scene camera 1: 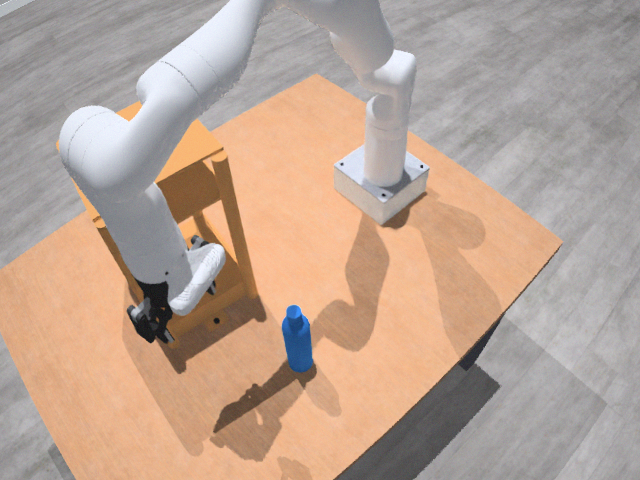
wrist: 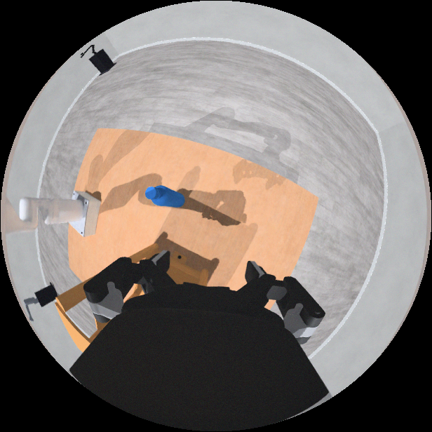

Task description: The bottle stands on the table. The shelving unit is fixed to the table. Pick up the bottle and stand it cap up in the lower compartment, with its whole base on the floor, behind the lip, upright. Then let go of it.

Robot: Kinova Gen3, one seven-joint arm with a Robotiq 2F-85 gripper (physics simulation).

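Places are measured from the arm's base along level axes (x up, y back, z right), in centimetres.
Pixels of known places: gripper, fingertip midpoint: (scene camera 1: 189, 314); arm's base, link origin: (scene camera 1: 382, 172).
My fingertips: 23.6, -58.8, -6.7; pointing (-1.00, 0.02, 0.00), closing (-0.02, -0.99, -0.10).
Ahead of a thing's pixels: the offset from my fingertips to its middle, as dx, dy, dz. "pt": to the spot under its first point. Level surfaces: height alone.
A blue bottle @(-21.5, +13.9, -6.5) (scene camera 1: 298, 343) (wrist: 170, 197) stands upright on the table, cap up, apart from the gripper and in front of the shelving unit, on the robot base's side. The orange-brown shelving unit (scene camera 1: 233, 222) stands at the left in the scene view; its post (wrist: 82, 294) shows at the lower left in the wrist view. Its lower compartment @(pt -26.4, +18.5, +17.7) (scene camera 1: 226, 266) is partly hidden by the arm. My gripper (scene camera 1: 191, 312) (wrist: 207, 264) is open and empty, tilted, in front of the unit. The bottle is not between its fingers.
The table @(dx -32.0) (scene camera 1: 305, 206) (wrist: 140, 155) carries the robot's base block (scene camera 1: 356, 192) (wrist: 91, 217), behind the bottle and right of the unit in the scene view. The forearm hangs over the unit's top board @(pt +9.6, +18.8, +15.8) (scene camera 1: 199, 142). A small dark dot shows by the unit's front lip.
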